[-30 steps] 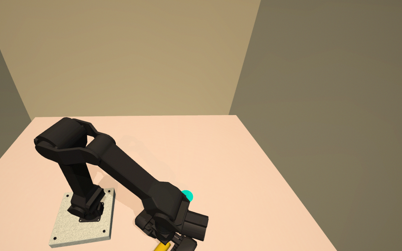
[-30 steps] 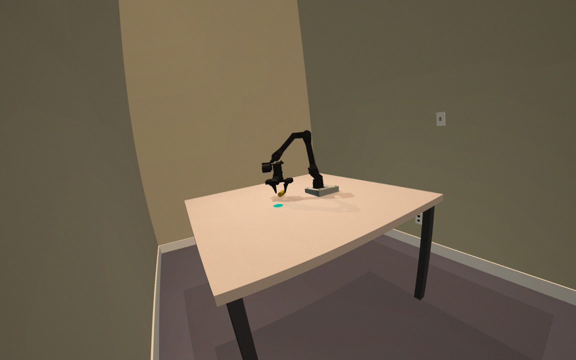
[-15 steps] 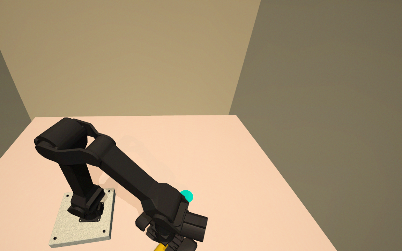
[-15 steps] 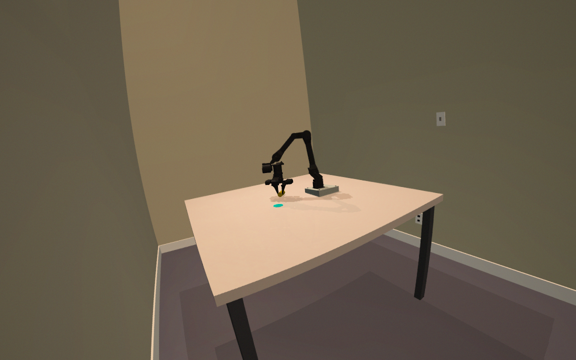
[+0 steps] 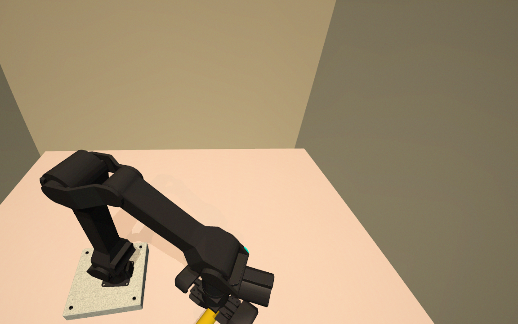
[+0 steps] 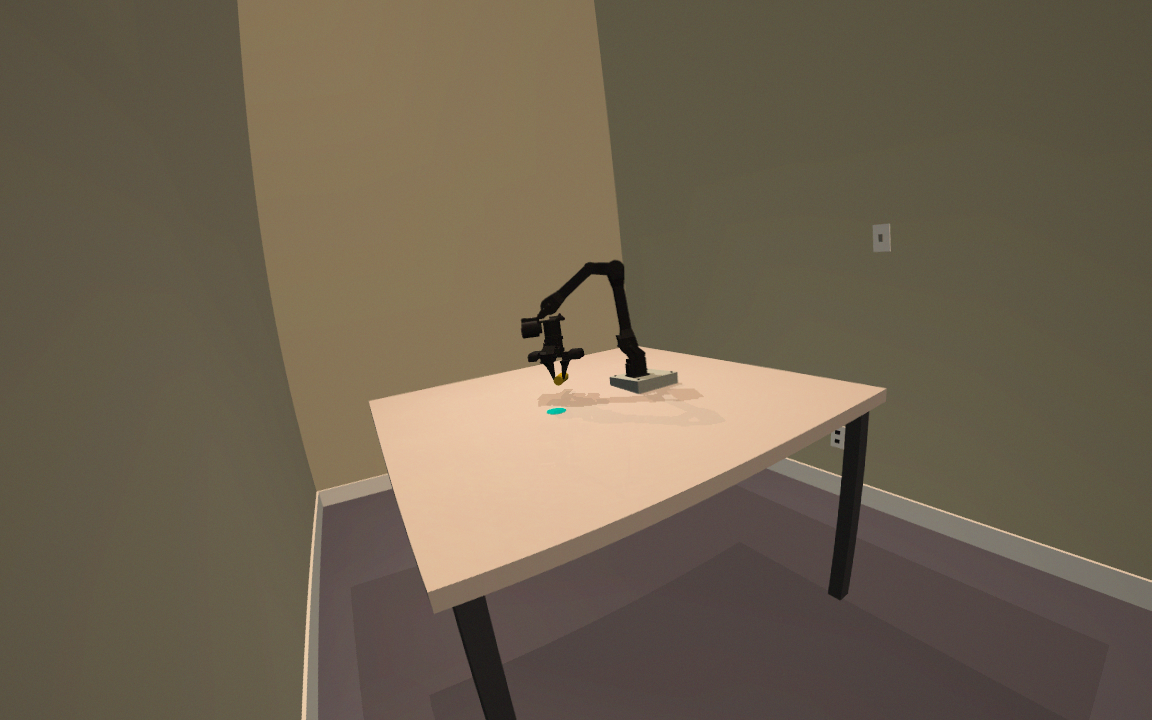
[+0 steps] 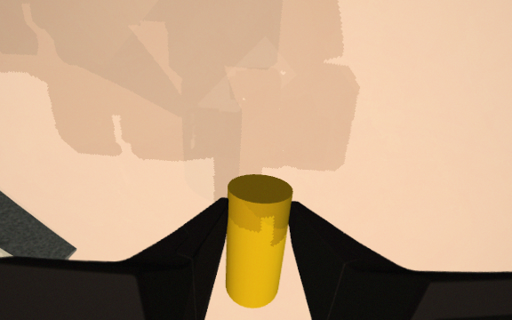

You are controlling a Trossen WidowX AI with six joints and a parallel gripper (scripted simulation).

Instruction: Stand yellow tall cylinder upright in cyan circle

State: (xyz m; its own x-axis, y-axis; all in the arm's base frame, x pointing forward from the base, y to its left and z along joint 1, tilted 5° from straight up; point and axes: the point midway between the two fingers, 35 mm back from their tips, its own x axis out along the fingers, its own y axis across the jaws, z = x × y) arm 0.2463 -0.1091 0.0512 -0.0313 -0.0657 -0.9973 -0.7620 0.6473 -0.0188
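Right now the cyan circle is 8 cm ahead of my gripper tip, 18 cm to the left of it and 5 cm below it. Round my gripper tip: yellow tall cylinder: 1 cm behind, 2 cm to the right.
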